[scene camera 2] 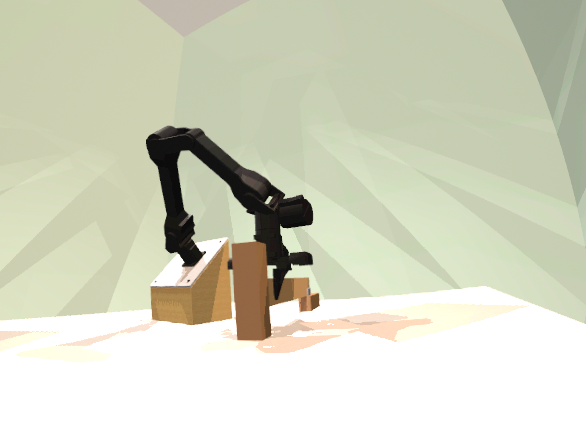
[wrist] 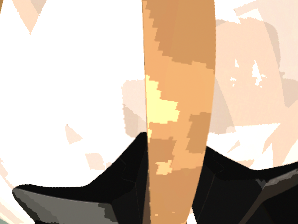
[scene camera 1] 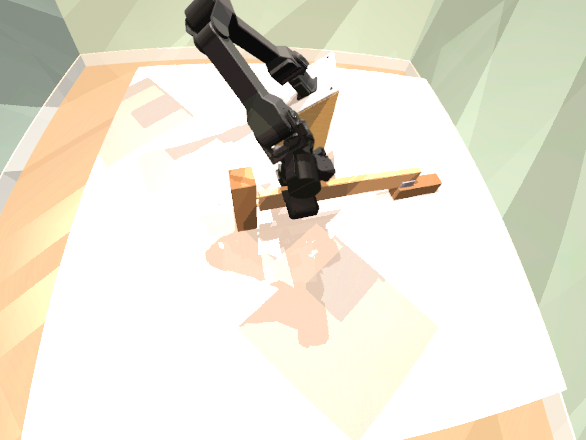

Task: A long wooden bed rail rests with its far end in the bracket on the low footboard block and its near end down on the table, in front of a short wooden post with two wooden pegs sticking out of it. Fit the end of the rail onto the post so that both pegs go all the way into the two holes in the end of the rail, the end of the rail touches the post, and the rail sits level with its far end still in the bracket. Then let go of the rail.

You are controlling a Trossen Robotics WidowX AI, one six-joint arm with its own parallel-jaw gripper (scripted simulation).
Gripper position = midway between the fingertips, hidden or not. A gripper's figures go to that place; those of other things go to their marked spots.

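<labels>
The lens has my gripper (scene camera 2: 271, 300) at 0.68 m from the lens. As for the long wooden rail (scene camera 2: 292, 288), I find it 0.81 m from the lens.
</labels>
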